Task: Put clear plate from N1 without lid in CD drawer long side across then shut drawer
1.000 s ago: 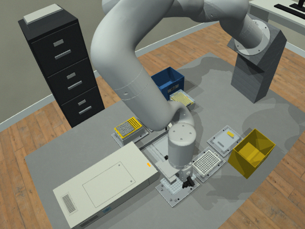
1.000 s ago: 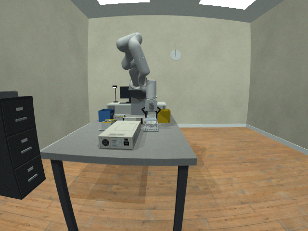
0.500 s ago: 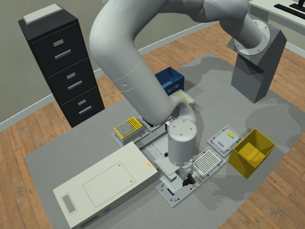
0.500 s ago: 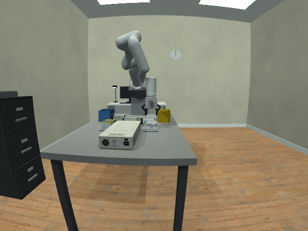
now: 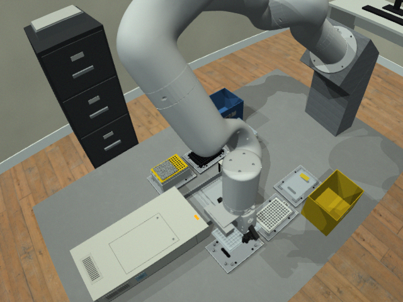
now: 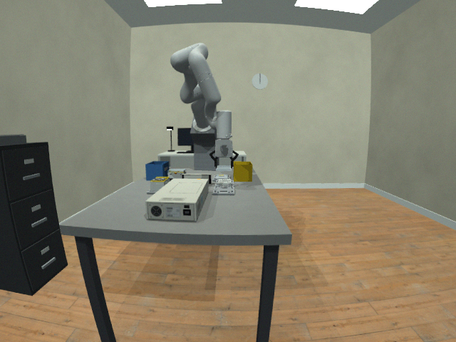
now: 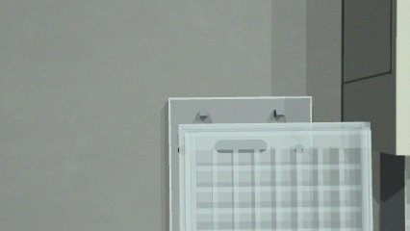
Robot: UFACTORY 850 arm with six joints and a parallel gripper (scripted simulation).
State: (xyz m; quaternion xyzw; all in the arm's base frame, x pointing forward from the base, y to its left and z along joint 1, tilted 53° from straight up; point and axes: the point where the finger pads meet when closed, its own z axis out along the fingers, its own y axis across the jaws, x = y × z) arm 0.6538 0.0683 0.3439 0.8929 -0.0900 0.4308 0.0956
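Now: the drawer 120 mm behind my hand, 150 mm to the right of it and 110 mm below it. The rest, counted from my hand: clear plate (10 mm below); work nest N1 (150 mm below); white well plate (170 mm behind, 70 mm to the left, 130 mm below).
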